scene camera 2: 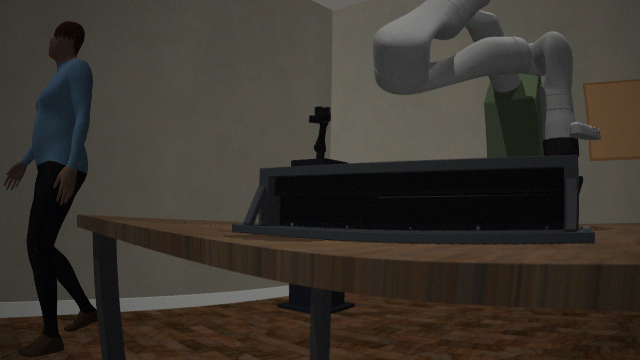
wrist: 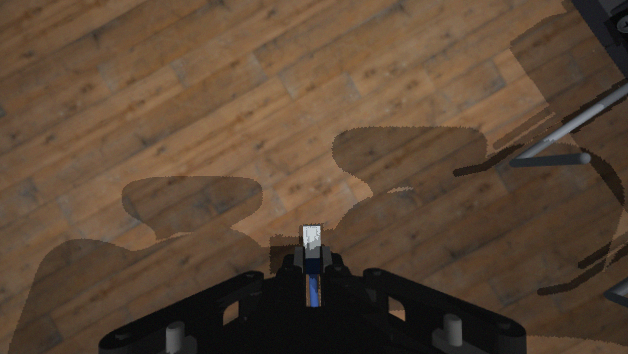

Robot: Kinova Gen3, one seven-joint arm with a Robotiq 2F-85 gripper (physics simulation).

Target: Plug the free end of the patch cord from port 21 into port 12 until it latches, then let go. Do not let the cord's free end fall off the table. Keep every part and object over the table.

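Pixels of known places: gripper, between the fingertips: point(wrist: 312, 260); arm's base, origin of its link: point(scene camera 2: 506, 82).
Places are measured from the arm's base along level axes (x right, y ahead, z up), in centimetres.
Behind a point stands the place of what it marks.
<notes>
The cord's free end is a clear plug point(wrist: 312, 237) {x -17.5, y 32.7, z -37.3 cm} with a dark blue boot point(wrist: 313, 265) {x -15.8, y 31.6, z -37.5 cm} and a blue cord point(wrist: 314, 291) {x -14.3, y 30.7, z -37.6 cm}, at the lower middle of the wrist view. My gripper point(wrist: 312, 260) {x -16.0, y 31.7, z -37.9 cm} is shut on the plug, with one fingertip against each side near the boot. The plug's tip points away from the gripper, above or at the wooden table top point(wrist: 200, 110) {x -29.1, y 31.0, z -38.2 cm}; its height is unclear. In the scene view the fingers are hidden behind the rack panel point(scene camera 2: 420, 163) {x 3.0, y 59.3, z -28.5 cm}. Ports 12 and 21 do not show in either view.
A grey metal rod point(wrist: 575, 122) {x -14.5, y 50.2, z -36.4 cm} with a bent end juts from the right, near the rack's dark corner point(wrist: 595, 35) {x -17.9, y 56.2, z -38.1 cm}. Another rod end point(wrist: 620, 291) {x -4.5, y 46.5, z -36.5 cm} shows at the lower right edge. A person point(scene camera 2: 62, 115) stands beyond the table point(scene camera 2: 200, 250) {x 20.8, y 78.9, z -39.7 cm} at the left.
</notes>
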